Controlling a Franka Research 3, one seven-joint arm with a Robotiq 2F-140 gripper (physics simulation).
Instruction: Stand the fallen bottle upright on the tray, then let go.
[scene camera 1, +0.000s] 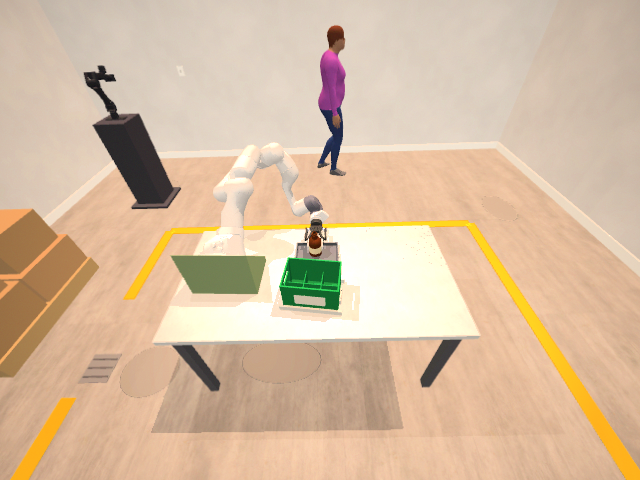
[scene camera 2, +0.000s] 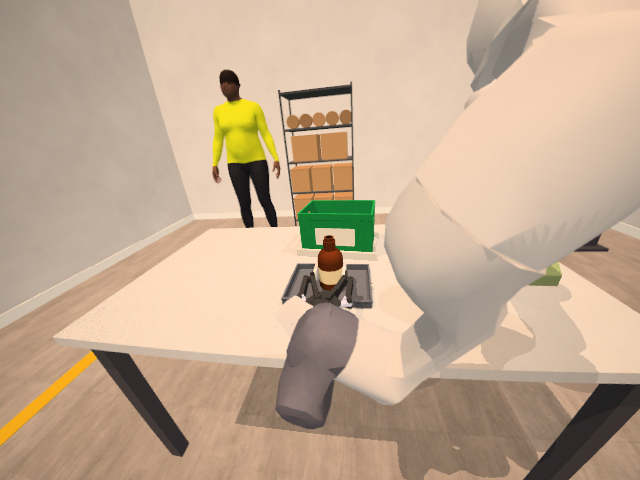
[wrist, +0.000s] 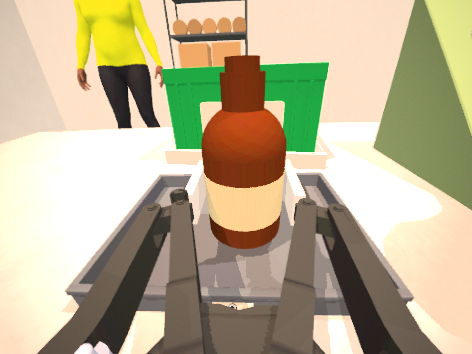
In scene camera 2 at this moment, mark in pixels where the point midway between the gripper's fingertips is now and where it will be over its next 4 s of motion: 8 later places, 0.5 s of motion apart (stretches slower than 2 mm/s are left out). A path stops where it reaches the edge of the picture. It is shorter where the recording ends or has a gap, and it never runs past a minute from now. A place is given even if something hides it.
My gripper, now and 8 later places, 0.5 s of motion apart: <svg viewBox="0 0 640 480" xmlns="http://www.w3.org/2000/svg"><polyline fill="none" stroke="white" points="331,265 331,266 331,268 330,269 330,272 326,285 323,297 324,294 323,280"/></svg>
